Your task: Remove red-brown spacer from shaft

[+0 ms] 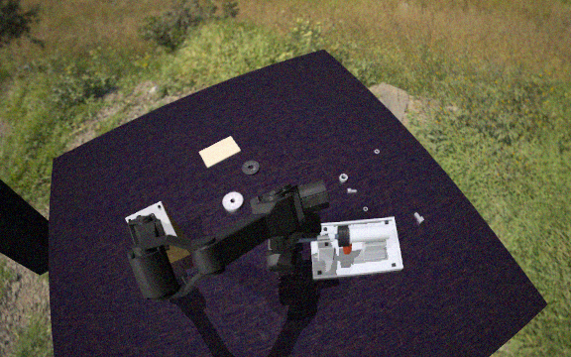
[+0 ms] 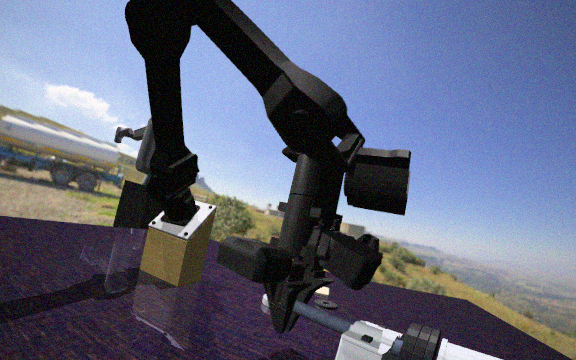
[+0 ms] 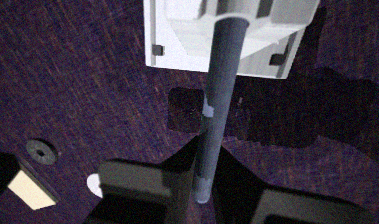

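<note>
Now: the shaft 60 mm ahead of my gripper tip, 30 mm to the right of it and 40 mm above it. Also, from my gripper tip: orange-red spacer (140 mm ahead, 70 mm to the right, 10 mm below); then small screw (360 mm ahead, 120 mm to the right, 40 mm below); then cream card (10 mm behind, 420 mm to the left, 40 mm below).
</note>
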